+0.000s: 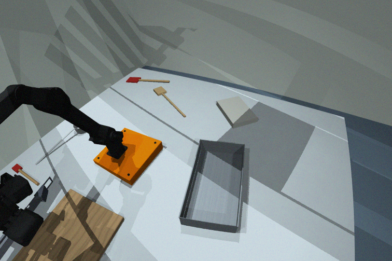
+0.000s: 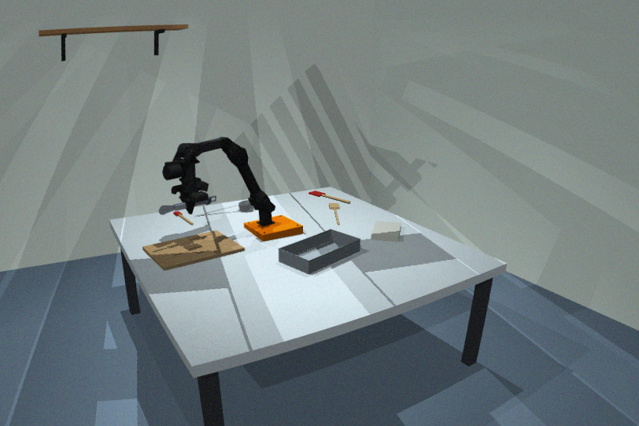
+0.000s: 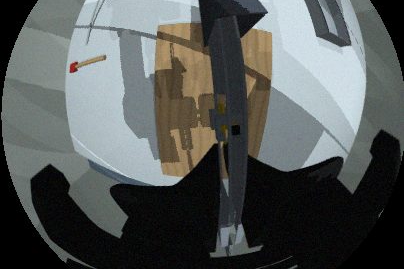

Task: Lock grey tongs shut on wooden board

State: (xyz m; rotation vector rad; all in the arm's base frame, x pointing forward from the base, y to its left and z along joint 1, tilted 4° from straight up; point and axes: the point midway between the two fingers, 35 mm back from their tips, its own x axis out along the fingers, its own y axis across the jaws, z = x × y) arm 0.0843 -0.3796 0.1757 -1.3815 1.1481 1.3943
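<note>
The wooden board is 150 mm below my gripper tip. The rest, counted from my gripper tip: beige block 810 mm to the left, 260 mm ahead, 140 mm below; then roasting tin 420 mm to the left, 310 mm ahead, 130 mm below; then red spatula 910 mm to the left, 340 mm behind, 150 mm below.
</note>
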